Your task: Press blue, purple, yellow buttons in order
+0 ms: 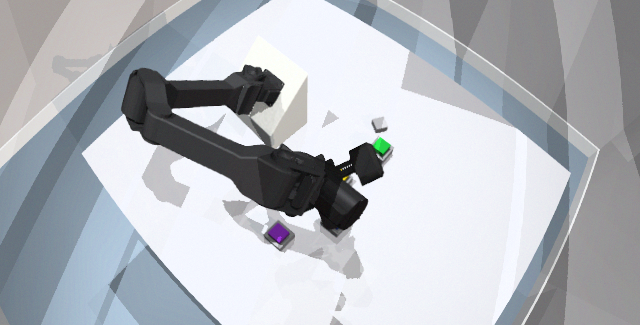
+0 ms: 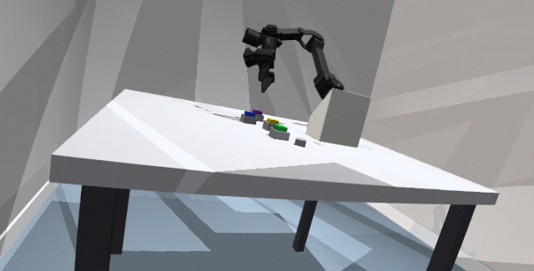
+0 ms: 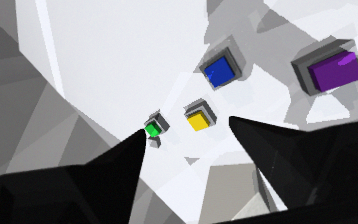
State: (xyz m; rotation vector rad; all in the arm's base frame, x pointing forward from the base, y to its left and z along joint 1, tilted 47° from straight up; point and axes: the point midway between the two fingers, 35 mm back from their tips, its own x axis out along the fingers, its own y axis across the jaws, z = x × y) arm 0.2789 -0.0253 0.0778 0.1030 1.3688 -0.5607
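Right now my gripper tip is 11 cm above the blue button, 3 cm to the left of it and 1 cm short of it. The rest, counted from my gripper tip: green button: 18 cm to the left, 11 cm below, 3 cm behind; yellow button: 11 cm below, 5 cm to the left, 5 cm behind; purple button: 14 cm to the right, 11 cm below, 5 cm behind.
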